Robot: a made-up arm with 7 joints. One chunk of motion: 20 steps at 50 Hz.
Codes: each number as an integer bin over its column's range. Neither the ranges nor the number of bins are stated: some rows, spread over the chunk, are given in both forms.
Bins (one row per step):
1: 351 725 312 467 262 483 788
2: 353 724 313 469 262 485 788
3: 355 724 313 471 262 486 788
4: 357 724 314 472 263 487 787
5: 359 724 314 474 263 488 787
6: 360 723 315 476 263 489 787
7: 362 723 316 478 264 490 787
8: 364 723 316 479 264 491 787
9: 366 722 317 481 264 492 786
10: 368 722 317 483 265 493 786
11: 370 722 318 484 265 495 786
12: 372 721 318 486 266 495 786
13: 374 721 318 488 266 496 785
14: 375 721 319 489 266 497 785
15: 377 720 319 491 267 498 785
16: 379 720 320 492 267 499 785
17: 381 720 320 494 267 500 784
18: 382 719 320 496 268 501 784
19: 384 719 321 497 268 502 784
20: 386 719 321 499 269 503 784
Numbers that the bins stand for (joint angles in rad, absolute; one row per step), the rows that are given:
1: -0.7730 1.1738 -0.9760 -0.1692 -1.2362 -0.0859 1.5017
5: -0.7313 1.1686 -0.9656 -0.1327 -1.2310 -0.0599 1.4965
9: -0.6949 1.1582 -0.9499 -0.0963 -1.2258 -0.0390 1.4913
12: -0.6637 1.1530 -0.9447 -0.0703 -1.2154 -0.0234 1.4913
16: -0.6272 1.1477 -0.9343 -0.0390 -1.2102 -0.0026 1.4861
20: -0.5908 1.1425 -0.9291 -0.0026 -1.1998 0.0182 1.4809
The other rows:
2: -0.7626 1.1686 -0.9708 -0.1588 -1.2362 -0.0755 1.5017
3: -0.7522 1.1686 -0.9708 -0.1483 -1.2362 -0.0703 1.5017
4: -0.7417 1.1686 -0.9656 -0.1431 -1.2310 -0.0651 1.4965
6: -0.7261 1.1634 -0.9604 -0.1223 -1.2310 -0.0547 1.4965
7: -0.7157 1.1634 -0.9552 -0.1119 -1.2258 -0.0494 1.4965
8: -0.7053 1.1634 -0.9552 -0.1067 -1.2258 -0.0442 1.4965
10: -0.6845 1.1582 -0.9499 -0.0859 -1.2206 -0.0338 1.4913
11: -0.6741 1.1582 -0.9447 -0.0807 -1.2206 -0.0234 1.4913
13: -0.6533 1.1530 -0.9447 -0.0599 -1.2154 -0.0182 1.4861
14: -0.6480 1.1530 -0.9395 -0.0547 -1.2154 -0.0130 1.4861
15: -0.6376 1.1477 -0.9395 -0.0442 -1.2102 -0.0078 1.4861
17: -0.6168 1.1477 -0.9343 -0.0286 -1.2102 0.0026 1.4809
18: -0.6116 1.1425 -0.9343 -0.0182 -1.2050 0.0078 1.4809
19: -0.6012 1.1425 -0.9291 -0.0130 -1.2050 0.0130 1.4809

